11 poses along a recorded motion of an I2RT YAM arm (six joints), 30 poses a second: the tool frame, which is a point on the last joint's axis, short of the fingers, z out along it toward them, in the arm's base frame.
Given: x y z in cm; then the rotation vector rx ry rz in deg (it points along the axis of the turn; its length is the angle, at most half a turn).
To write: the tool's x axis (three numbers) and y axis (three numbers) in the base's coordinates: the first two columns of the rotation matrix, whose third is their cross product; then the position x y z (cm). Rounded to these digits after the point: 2 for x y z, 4 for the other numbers.
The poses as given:
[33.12 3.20 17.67 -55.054 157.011 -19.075]
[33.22 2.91 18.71 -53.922 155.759 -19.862]
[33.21 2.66 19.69 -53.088 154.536 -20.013]
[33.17 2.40 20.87 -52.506 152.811 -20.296]
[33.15 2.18 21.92 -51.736 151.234 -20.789]
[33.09 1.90 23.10 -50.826 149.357 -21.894]
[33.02 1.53 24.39 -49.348 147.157 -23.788]
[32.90 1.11 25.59 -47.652 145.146 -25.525]
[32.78 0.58 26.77 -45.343 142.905 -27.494]
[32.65 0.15 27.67 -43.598 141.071 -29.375]
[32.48 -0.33 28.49 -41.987 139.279 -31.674]
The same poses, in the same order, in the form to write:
[-0.7626 -0.6338 -0.1294 -0.5844 0.7608 -0.2823 33.12 3.20 17.67]
[-0.7625 -0.6293 -0.1501 -0.5715 0.7639 -0.2996 33.22 2.91 18.71]
[-0.7599 -0.6269 -0.1719 -0.5624 0.7667 -0.3097 33.21 2.66 19.69]
[-0.7522 -0.6284 -0.1981 -0.5549 0.7663 -0.3238 33.17 2.40 20.87]
[-0.7460 -0.6278 -0.2220 -0.5446 0.7671 -0.3391 33.15 2.18 21.92]
[-0.7383 -0.6277 -0.2469 -0.5305 0.7664 -0.3623 33.09 1.90 23.10]
[-0.7310 -0.6248 -0.2744 -0.5065 0.7662 -0.3954 33.02 1.53 24.39]
[-0.7251 -0.6193 -0.3011 -0.4794 0.7679 -0.4248 32.90 1.11 25.59]
[-0.7195 -0.6096 -0.3328 -0.4426 0.7717 -0.4567 32.78 0.58 26.77]
[-0.7139 -0.6036 -0.3550 -0.4117 0.7719 -0.4844 32.65 0.15 27.67]
[-0.7084 -0.5997 -0.3722 -0.3797 0.7684 -0.5152 32.48 -0.33 28.49]

